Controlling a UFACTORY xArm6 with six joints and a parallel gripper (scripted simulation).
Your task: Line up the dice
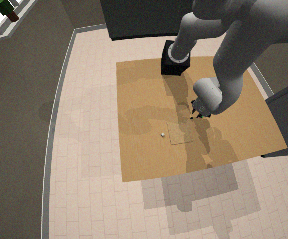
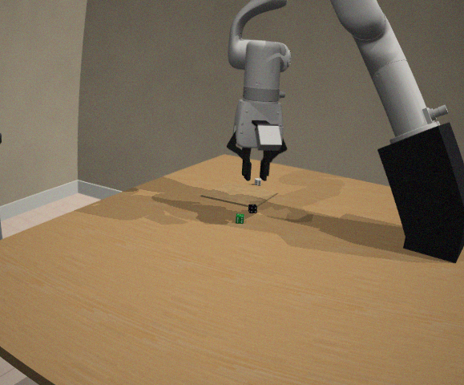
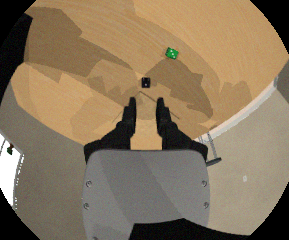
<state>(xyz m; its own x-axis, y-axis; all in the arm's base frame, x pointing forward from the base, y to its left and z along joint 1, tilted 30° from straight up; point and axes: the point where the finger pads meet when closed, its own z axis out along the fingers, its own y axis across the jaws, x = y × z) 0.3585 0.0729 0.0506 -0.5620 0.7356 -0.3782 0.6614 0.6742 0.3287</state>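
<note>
Now: the black die 90 mm below my hand. Also, from my hand: white die 90 mm ahead, 200 mm to the right, 90 mm below; thin tan mat 80 mm ahead, 90 mm to the right, 90 mm below; green die 10 mm behind, 70 mm to the left, 90 mm below.
</note>
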